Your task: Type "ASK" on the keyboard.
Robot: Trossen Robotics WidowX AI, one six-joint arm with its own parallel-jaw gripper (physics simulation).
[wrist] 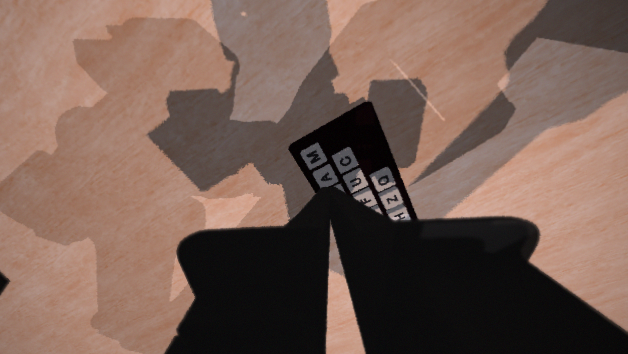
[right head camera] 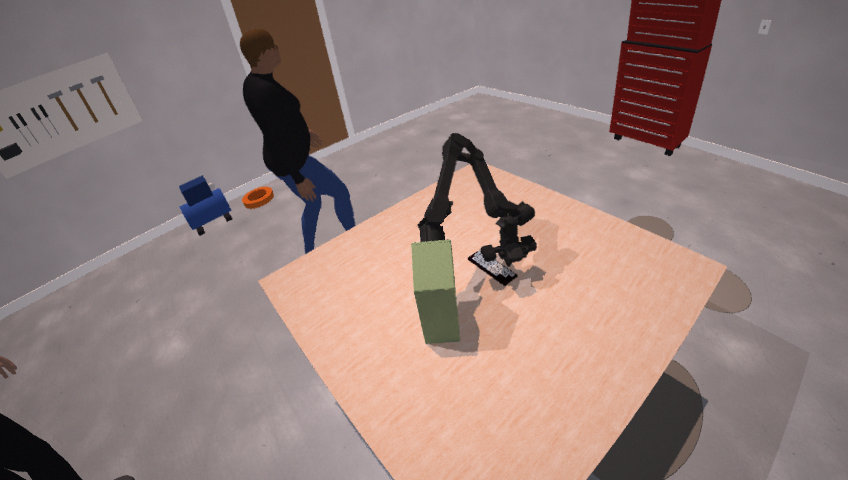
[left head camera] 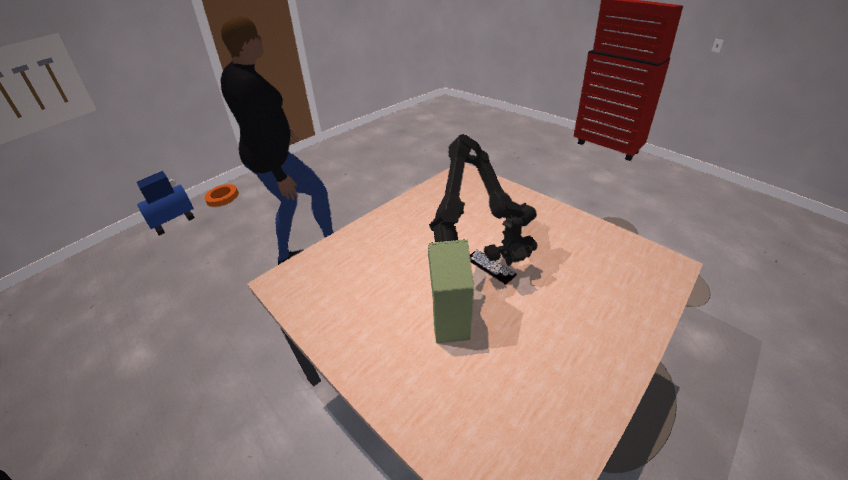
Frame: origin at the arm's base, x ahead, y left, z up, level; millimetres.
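Where they show: gripper, fingertip midpoint: [wrist: 328, 193] [right head camera: 508, 266] [left head camera: 508, 265]; arm's base at its link origin: [right head camera: 432, 246] [left head camera: 446, 246].
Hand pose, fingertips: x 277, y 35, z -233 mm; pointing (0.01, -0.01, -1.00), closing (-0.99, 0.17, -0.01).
Things, the pixels of their top centre, and the offset from my fingertips. Level surfaces: height alone.
- small black keyboard at its top centre: [wrist: 380, 230] [right head camera: 491, 264] [left head camera: 491, 264] 57 mm left, 37 mm back, 24 mm down
- M key at its top centre: [wrist: 313, 157] 18 mm right, 5 mm ahead, 24 mm down
- wooden table at its surface level: 42 mm down
The small black keyboard [left head camera: 492, 267] [right head camera: 491, 268] [wrist: 350, 127] with light grey keys lies on the table beside the green block. My gripper [left head camera: 507, 263] [right head camera: 507, 262] [wrist: 328, 193] is shut and empty, pointing down low over the keyboard. In the wrist view its tips overlap the keyboard's left row, right beside the A key [wrist: 326, 177]. The M key [wrist: 313, 156] is at the end of that row. C, U, F, Q, Z and H also show. The S and K keys do not show in the wrist view; the fingers cover much of the keyboard. Contact with a key cannot be told.
A tall green block [left head camera: 451, 291] [right head camera: 437, 297] stands on the wooden table [left head camera: 565, 368] [right head camera: 535, 392], close to the keyboard and the arm's base. A person [left head camera: 255, 113] [right head camera: 276, 124] stands behind the table's left edge. A red tool cabinet [left head camera: 618, 89] [right head camera: 660, 89] stands by the wall.
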